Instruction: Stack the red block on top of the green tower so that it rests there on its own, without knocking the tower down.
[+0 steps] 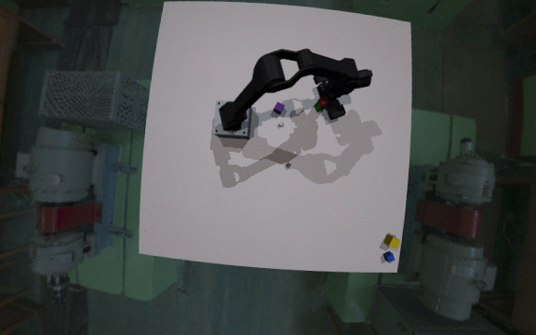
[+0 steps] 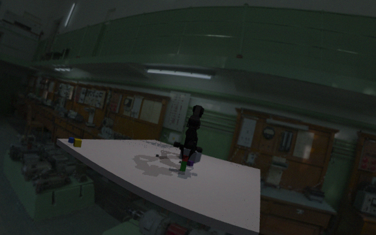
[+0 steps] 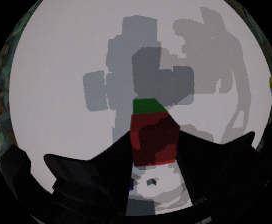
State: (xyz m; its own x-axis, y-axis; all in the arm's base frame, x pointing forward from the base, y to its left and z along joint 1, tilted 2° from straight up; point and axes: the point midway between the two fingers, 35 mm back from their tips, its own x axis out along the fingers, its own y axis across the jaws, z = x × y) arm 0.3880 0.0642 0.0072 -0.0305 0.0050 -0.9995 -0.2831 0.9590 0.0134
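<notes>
My gripper tip is now 10 mm below the red block. The rest, counted from my gripper tip: yellow block (310 mm ahead, 660 mm to the right, 50 mm below); then blue block (290 mm ahead, 740 mm to the right, 60 mm below); then purple block (190 mm behind, 10 mm to the left, 60 mm below).
</notes>
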